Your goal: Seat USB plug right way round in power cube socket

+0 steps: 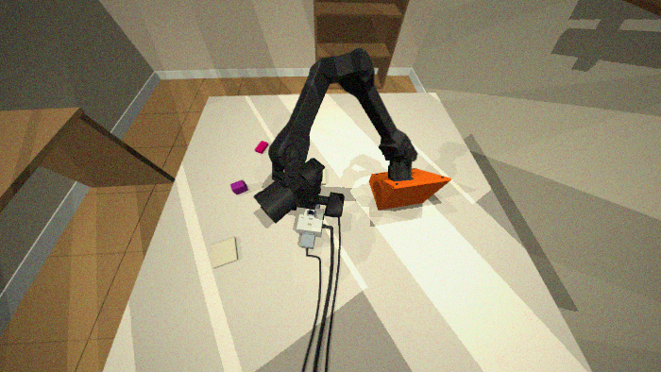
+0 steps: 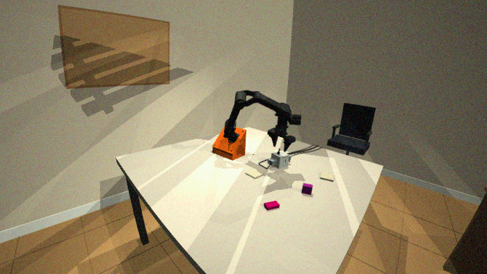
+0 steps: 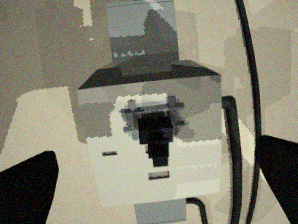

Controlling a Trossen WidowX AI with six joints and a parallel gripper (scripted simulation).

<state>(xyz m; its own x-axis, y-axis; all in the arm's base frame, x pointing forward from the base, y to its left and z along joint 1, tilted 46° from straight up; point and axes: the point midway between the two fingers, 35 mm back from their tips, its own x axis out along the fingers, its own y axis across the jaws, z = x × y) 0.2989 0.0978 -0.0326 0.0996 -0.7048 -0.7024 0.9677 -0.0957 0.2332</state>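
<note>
Now: the dark USB plug 2 cm below my gripper tip. The rest, counted from my gripper tip: pale flat card (29 cm ahead, 9 cm to the left, 10 cm below).
</note>
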